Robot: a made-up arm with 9 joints. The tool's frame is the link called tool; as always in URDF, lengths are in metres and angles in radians. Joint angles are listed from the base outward.
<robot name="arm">
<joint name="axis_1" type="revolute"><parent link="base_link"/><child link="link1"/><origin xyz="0.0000 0.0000 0.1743" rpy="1.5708 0.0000 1.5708"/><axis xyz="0 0 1"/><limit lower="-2.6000" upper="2.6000"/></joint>
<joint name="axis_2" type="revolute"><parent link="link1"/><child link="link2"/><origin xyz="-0.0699 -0.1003 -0.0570" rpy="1.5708 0.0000 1.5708"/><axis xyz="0 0 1"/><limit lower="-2.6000" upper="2.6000"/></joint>
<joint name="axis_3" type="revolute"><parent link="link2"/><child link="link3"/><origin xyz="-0.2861 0.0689 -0.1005" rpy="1.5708 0.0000 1.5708"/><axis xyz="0 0 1"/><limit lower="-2.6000" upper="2.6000"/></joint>
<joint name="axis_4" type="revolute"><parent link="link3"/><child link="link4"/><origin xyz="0.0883 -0.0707 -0.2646" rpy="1.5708 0.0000 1.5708"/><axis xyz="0 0 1"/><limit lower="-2.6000" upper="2.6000"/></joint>
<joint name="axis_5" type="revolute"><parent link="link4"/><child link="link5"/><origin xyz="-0.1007 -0.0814 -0.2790" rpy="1.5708 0.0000 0.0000"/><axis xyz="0 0 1"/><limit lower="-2.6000" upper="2.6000"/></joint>
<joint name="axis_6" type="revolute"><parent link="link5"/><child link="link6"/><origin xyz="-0.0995 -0.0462 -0.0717" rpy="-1.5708 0.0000 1.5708"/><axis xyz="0 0 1"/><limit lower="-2.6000" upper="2.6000"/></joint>
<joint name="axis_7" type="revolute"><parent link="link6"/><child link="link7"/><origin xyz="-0.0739 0.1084 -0.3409" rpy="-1.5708 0.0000 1.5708"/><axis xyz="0 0 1"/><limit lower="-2.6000" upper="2.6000"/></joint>
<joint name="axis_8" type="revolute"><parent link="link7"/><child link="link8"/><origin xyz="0.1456 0.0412 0.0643" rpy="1.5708 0.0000 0.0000"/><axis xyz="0 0 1"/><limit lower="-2.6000" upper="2.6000"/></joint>
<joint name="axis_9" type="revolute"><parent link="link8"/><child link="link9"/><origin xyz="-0.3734 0.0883 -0.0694" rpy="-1.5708 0.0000 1.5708"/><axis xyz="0 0 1"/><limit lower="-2.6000" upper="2.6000"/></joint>
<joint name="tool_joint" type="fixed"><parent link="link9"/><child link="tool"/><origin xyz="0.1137 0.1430 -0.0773" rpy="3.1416 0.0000 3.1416"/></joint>
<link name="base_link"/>
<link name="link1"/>
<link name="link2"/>
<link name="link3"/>
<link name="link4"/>
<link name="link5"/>
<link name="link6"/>
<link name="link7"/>
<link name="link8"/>
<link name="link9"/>
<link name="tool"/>
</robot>
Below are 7 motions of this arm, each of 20 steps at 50 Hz.
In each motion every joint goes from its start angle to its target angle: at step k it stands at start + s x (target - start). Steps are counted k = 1, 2, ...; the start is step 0. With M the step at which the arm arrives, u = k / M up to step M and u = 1 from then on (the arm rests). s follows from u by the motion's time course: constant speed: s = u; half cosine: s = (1 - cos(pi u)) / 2; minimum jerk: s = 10 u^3 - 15 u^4 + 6 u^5.
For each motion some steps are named. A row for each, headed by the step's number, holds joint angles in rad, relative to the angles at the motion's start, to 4 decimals.
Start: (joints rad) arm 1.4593 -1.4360 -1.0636 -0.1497 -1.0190 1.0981 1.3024 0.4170 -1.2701
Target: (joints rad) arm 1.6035 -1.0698 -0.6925 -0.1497 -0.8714 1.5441 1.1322 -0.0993 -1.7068
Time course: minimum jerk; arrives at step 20
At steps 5, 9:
5: 0.0149 0.0379 0.0384 0.0000 0.0153 0.0462 -0.0176 -0.0534 -0.0452
9: 0.0587 0.1490 0.1510 0.0000 0.0601 0.1815 -0.0692 -0.2101 -0.1777

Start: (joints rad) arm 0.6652 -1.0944 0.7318 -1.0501 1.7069 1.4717 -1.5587 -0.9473 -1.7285
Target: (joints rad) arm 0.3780 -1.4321 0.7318 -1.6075 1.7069 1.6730 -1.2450 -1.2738 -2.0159
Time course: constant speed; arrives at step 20
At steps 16, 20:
16: -0.2298 -0.2702 0.0000 -0.4459 0.0000 0.1610 0.2510 -0.2612 -0.2299
20: -0.2872 -0.3377 0.0000 -0.5574 0.0000 0.2013 0.3137 -0.3265 -0.2874

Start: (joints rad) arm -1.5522 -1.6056 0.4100 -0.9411 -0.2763 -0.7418 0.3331 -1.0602 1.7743
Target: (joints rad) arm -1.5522 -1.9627 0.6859 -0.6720 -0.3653 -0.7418 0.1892 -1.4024 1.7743
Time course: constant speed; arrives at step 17
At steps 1, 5, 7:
1: 0.0000 -0.0210 0.0162 0.0158 -0.0052 0.0000 -0.0085 -0.0201 0.0000
5: 0.0000 -0.1050 0.0811 0.0791 -0.0262 0.0000 -0.0423 -0.1006 0.0000
7: 0.0000 -0.1470 0.1136 0.1108 -0.0366 0.0000 -0.0593 -0.1409 0.0000

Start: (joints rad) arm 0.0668 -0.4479 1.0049 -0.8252 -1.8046 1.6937 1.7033 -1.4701 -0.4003
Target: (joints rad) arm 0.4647 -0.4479 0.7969 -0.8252 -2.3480 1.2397 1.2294 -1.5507 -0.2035
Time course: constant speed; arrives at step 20
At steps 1, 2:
1: 0.0199 0.0000 -0.0104 0.0000 -0.0272 -0.0227 -0.0237 -0.0040 0.0098
2: 0.0398 0.0000 -0.0208 0.0000 -0.0543 -0.0454 -0.0474 -0.0081 0.0197

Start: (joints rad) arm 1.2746 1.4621 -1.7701 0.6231 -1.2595 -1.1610 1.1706 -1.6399 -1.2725
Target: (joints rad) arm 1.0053 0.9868 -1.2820 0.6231 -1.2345 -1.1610 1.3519 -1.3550 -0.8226
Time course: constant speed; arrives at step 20
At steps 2, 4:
2: -0.0269 -0.0475 0.0488 0.0000 0.0025 0.0000 0.0181 0.0285 0.0450
4: -0.0539 -0.0951 0.0976 0.0000 0.0050 0.0000 0.0363 0.0570 0.0900

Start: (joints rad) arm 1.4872 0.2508 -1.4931 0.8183 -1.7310 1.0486 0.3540 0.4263 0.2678
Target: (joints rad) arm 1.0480 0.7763 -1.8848 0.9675 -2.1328 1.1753 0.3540 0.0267 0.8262
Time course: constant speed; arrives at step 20
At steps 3, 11, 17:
3: -0.0659 0.0788 -0.0588 0.0224 -0.0603 0.0190 0.0000 -0.0599 0.0838
11: -0.2416 0.2890 -0.2154 0.0821 -0.2210 0.0697 0.0000 -0.2198 0.3071
17: -0.3733 0.4467 -0.3329 0.1268 -0.3415 0.1077 0.0000 -0.3397 0.4746

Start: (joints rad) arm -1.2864 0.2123 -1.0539 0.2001 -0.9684 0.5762 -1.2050 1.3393 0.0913
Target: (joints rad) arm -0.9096 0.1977 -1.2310 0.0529 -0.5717 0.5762 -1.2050 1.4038 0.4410
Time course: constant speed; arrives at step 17
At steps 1, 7, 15, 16, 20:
1: 0.0222 -0.0009 -0.0104 -0.0087 0.0233 0.0000 0.0000 0.0038 0.0206
7: 0.1552 -0.0060 -0.0729 -0.0606 0.1633 0.0000 0.0000 0.0266 0.1440
15: 0.3325 -0.0129 -0.1563 -0.1299 0.3500 0.0000 0.0000 0.0569 0.3086
16: 0.3546 -0.0137 -0.1667 -0.1385 0.3734 0.0000 0.0000 0.0607 0.3291
20: 0.3768 -0.0146 -0.1771 -0.1472 0.3967 0.0000 0.0000 0.0645 0.3497

